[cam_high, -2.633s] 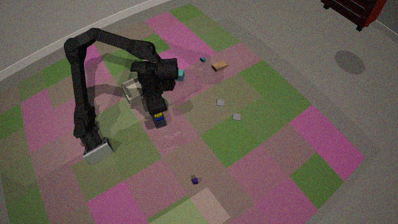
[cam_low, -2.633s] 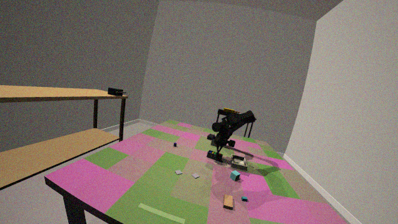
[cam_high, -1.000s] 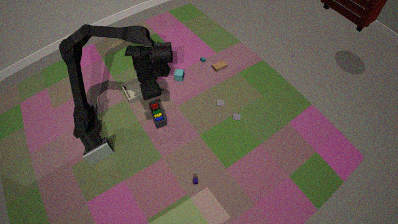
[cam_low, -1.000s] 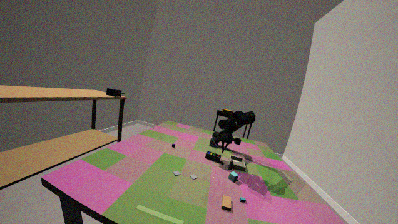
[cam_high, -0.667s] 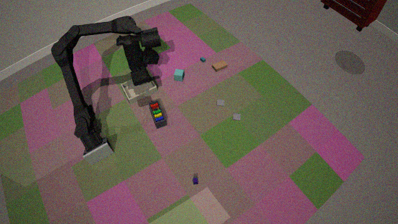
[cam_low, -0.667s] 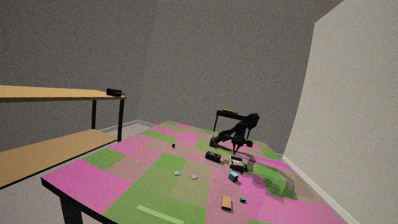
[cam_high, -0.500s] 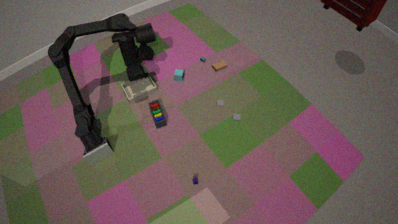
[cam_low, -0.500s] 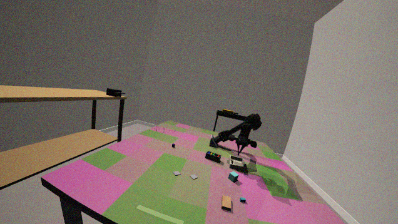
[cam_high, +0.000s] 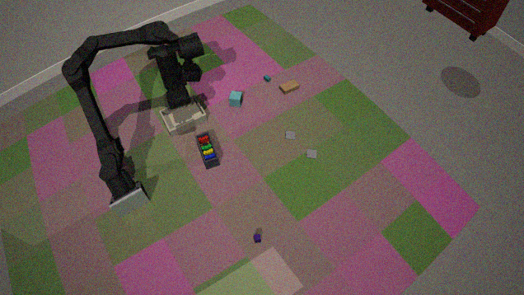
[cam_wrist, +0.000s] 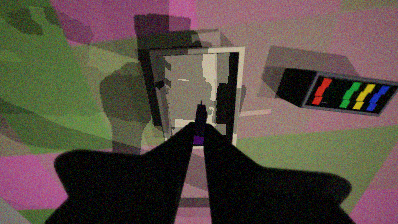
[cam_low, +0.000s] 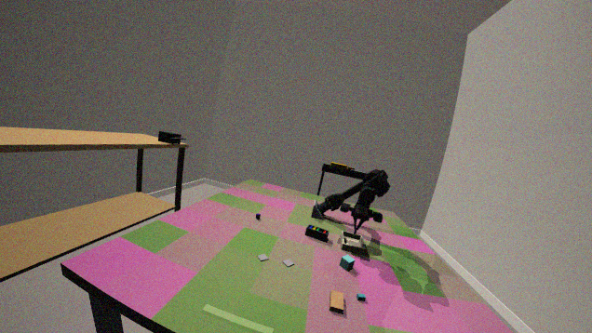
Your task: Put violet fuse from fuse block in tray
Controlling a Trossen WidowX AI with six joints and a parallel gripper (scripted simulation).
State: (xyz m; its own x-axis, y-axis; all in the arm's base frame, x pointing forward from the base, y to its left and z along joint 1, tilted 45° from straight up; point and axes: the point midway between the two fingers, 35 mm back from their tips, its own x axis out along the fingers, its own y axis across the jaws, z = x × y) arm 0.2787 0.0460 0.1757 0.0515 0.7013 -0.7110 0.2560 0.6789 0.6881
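My gripper tip is 1 cm above the violet fuse. Also, from my gripper tip: red fuse 14 cm to the right, 6 cm below; then green fuse 1 cm behind, 17 cm to the right, 6 cm below; then tray 8 cm below.
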